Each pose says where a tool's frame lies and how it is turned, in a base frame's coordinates. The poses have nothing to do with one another.
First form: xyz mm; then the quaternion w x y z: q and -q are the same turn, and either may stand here.
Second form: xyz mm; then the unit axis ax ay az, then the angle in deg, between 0 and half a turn. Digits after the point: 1 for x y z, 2 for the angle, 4 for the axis.
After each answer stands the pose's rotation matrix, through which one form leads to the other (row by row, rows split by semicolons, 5 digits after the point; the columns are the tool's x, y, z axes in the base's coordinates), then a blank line. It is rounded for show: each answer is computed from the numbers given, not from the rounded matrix.
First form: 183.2 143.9 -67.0 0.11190 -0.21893 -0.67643 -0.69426
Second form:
183.2 143.9 -67.0 -0.2203 -0.6807 -0.6986 167.15
-0.87910 0.45155 0.15260; 0.14081 -0.05985 0.98823; 0.45537 0.89023 -0.01097

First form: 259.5 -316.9 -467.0 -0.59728 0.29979 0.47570 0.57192
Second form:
259.5 -316.9 -467.0 -0.3738 -0.5931 -0.7131 106.65
-0.10677 0.96841 -0.22534; -0.39797 0.16607 0.90224; 0.91116 0.18601 0.36767

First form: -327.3 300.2 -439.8 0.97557 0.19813 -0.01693 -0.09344
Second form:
-327.3 300.2 -439.8 0.9018 -0.0771 -0.4253 25.38
0.98196 0.17560 -0.07006; -0.18902 0.90403 -0.38341; -0.00399 0.38974 0.92092

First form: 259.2 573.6 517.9 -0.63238 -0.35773 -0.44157 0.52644
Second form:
259.2 573.6 517.9 0.4618 0.5700 -0.6796 101.55
0.05575 0.98175 0.18183; -0.34990 0.18978 -0.91736; -0.93513 -0.01248 0.35409

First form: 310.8 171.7 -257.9 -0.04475 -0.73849 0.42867 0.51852
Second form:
310.8 171.7 -257.9 0.7392 -0.4291 -0.5190 174.87
0.09475 -0.58673 -0.80422; -0.67955 -0.62848 0.37846; -0.72748 0.51065 -0.45826

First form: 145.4 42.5 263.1 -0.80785 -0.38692 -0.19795 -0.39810
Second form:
145.4 42.5 263.1 0.6565 0.3359 0.6754 72.23
0.60466 -0.49003 0.62790; 0.79639 0.38362 -0.46754; -0.01176 0.78276 0.62222

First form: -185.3 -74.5 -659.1 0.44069 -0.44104 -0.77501 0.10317
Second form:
-185.3 -74.5 -659.1 -0.4913 -0.8634 0.1149 127.70
-0.22256 0.59268 -0.77408; 0.77455 0.58968 0.22881; 0.59207 -0.54863 -0.59030

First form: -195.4 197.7 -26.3 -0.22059 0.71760 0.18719 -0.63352
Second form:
-195.4 197.7 -26.3 -0.7357 -0.1919 0.6495 154.51
0.12722 -0.01084 -0.99181; 0.54815 -0.83260 0.07941; -0.82665 -0.55377 -0.09998

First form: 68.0 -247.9 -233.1 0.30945 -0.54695 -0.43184 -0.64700
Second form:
68.0 -247.9 -233.1 -0.5752 -0.4541 -0.6804 143.95
-0.21018 0.87281 0.44048; 0.07196 -0.43551 0.89730; 0.97501 0.22029 0.02873

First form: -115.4 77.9 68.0 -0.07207 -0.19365 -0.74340 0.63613
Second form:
-115.4 77.9 68.0 0.1942 0.7453 -0.6378 171.73
-0.91461 0.37961 -0.13922; 0.19623 0.11568 -0.97371; -0.35353 -0.91789 -0.18029

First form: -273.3 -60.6 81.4 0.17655 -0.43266 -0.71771 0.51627
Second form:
-273.3 -60.6 81.4 -0.4396 -0.7292 0.5245 159.66
-0.56327 0.43875 -0.70016; 0.80334 0.09255 -0.58829; -0.19331 -0.89383 -0.40459

